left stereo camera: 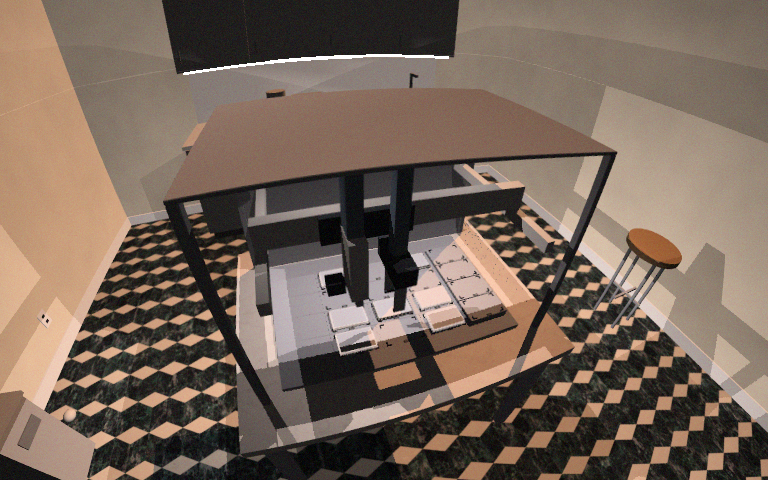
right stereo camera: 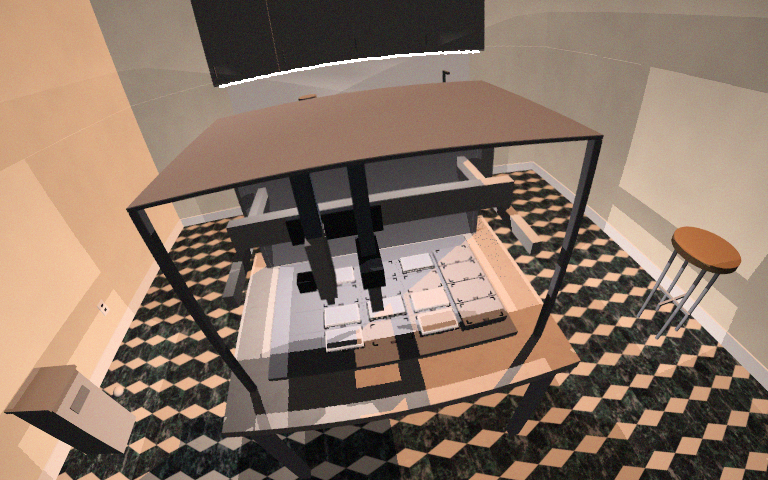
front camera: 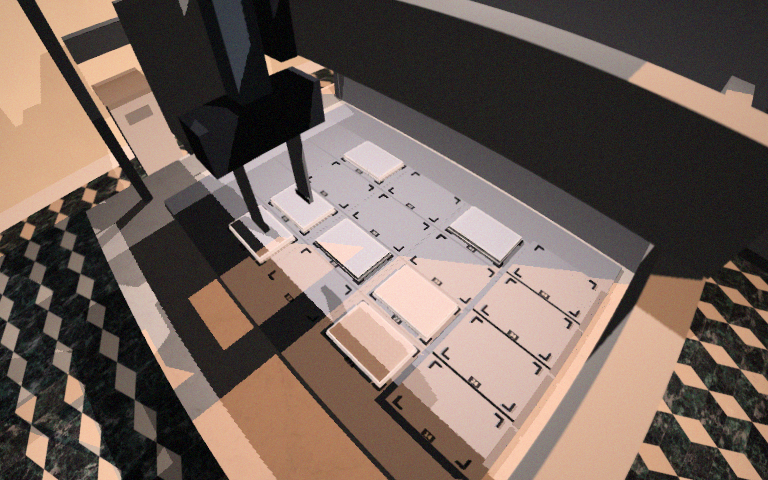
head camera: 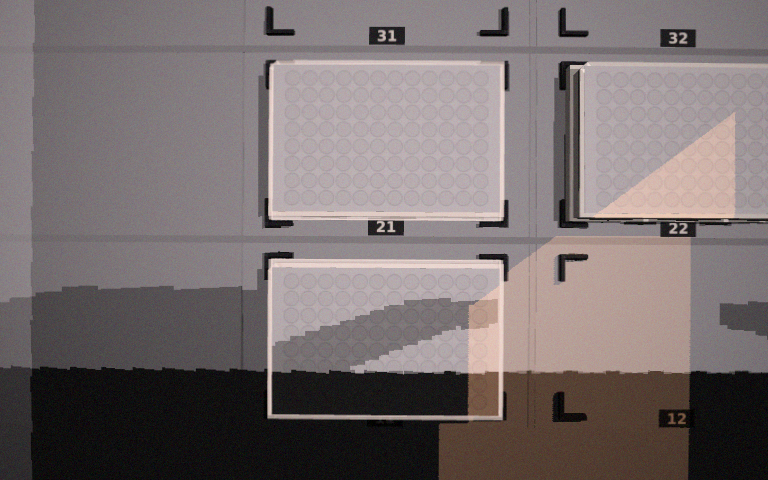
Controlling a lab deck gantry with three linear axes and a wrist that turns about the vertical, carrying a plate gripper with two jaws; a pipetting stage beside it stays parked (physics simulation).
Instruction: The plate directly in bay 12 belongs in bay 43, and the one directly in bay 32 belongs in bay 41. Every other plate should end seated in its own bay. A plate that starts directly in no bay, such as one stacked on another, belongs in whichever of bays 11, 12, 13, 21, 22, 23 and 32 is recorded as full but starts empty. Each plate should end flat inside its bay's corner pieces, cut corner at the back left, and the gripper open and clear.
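Places are measured from the robot's base along level axes (x back, y down, z right), in centimetres.
Pixels of known places: gripper, fingertip midpoint: (left stereo camera: pixel 394 300) (right stereo camera: pixel 376 300) (front camera: pixel 283 210); robot's base, link origin: (left stereo camera: pixel 340 356) (right stereo camera: pixel 326 352) (front camera: pixel 229 229) (head camera: pixel 270 411).
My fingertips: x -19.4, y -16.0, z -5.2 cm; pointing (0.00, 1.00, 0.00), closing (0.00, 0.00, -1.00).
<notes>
For each thing: its top centre in the pictures, then the offset to it from my fingertips. "spot": a spot on its surface instead.
- bay 41, surface spot: (front camera: pixel 373 161) (right stereo camera: pixel 340 276) spot: dx +11.9, dy +14.5, dz -30.4 cm
- bay 43, surface spot: (front camera: pixel 484 230) (right stereo camera: pixel 415 261) spot: dx -19.4, dy +14.6, dz -31.3 cm
- Bay 22's plate, top centre: (head camera: pixel 697 140) (front camera: pixel 351 245) (right stereo camera: pixel 385 306) (left stereo camera: pixel 392 306) dx -3.4, dy +14.5, dz -9.8 cm
- bay 21, surface spot: (head camera: pixel 385 138) (front camera: pixel 301 202) spot: dx +13.0, dy +14.5, dz -9.8 cm
- bay 11, surface spot: (head camera: pixel 385 322) spot: dx +13.0, dy +14.5, dz -0.2 cm
- bay 23, surface spot: (front camera: pixel 416 300) spot: dx -20.2, dy +14.5, dz -9.7 cm
- bay 13, surface spot: (front camera: pixel 362 333) spot: dx -18.1, dy +14.6, dz +1.1 cm
- brown roof, surface spot: (left stereo camera: pixel 396 130) spot: dx +1.5, dy -53.1, dz -1.1 cm
My gripper (front camera: pixel 287 213) (left stereo camera: pixel 399 308) (right stereo camera: pixel 376 308) hangs above the plates with its jaws apart and no plate between them; it is not in the head view. The plate in bay 41 (front camera: pixel 373 161) (right stereo camera: pixel 345 275) and the plate in bay 43 (front camera: pixel 484 230) (right stereo camera: pixel 416 262) lie flat. Bay 22's plate (front camera: pixel 345 240) (head camera: pixel 651 135) shows dark sides and lies level inside its corners. Plates also lie flat in bay 21 (front camera: pixel 300 210) (head camera: pixel 385 138), bay 11 (front camera: pixel 274 240) (head camera: pixel 385 322), bay 23 (front camera: pixel 416 300) and bay 13 (front camera: pixel 362 333). Bays 12, 31 and 32 hold no plate. Cut corners are too small to tell in the front view.
The parked pipetting stage (left stereo camera: pixel 355 271) (right stereo camera: pixel 321 271) hangs left of my gripper in both stereo views. A dark crossbeam (front camera: pixel 481 124) (left stereo camera: pixel 470 204) runs behind the deck. Enclosure posts (left stereo camera: pixel 218 300) (right stereo camera: pixel 566 237) stand at the front corners under the brown roof (left stereo camera: pixel 396 130) (right stereo camera: pixel 373 127).
</notes>
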